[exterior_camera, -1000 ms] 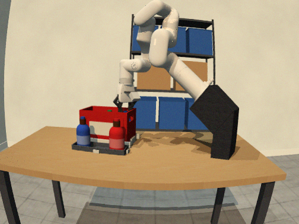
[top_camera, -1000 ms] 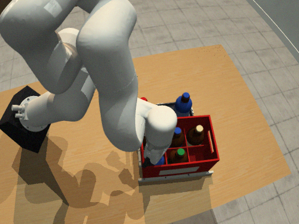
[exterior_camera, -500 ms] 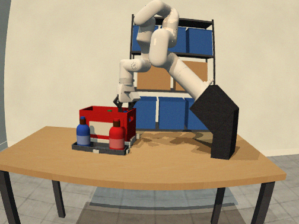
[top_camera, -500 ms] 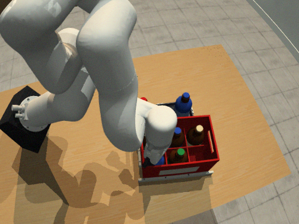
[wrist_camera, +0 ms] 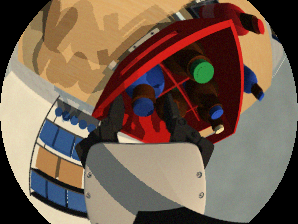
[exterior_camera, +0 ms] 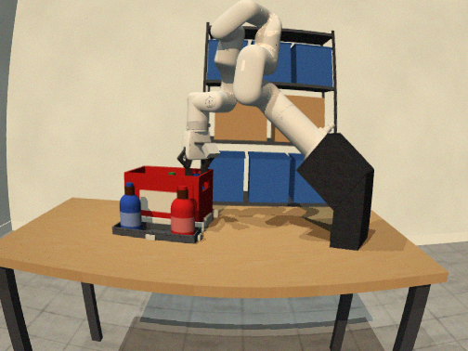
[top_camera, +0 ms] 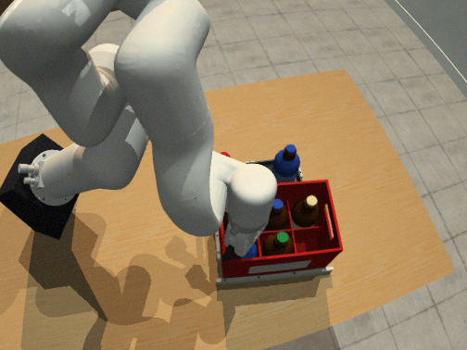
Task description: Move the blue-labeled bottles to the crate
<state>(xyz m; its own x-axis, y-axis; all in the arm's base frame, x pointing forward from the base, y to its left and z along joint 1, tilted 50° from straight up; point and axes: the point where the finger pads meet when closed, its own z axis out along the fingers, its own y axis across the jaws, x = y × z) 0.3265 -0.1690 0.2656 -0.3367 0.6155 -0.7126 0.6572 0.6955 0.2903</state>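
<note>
Right now the red crate is 10 cm ahead of my hand, 8 cm below it and 1 cm to the left of it. From my hand the other things lie so: red-labeled bottle: 22 cm to the left, 8 cm below, 6 cm ahead; then dark tray: 20 cm to the left, 15 cm below, 15 cm ahead.
</note>
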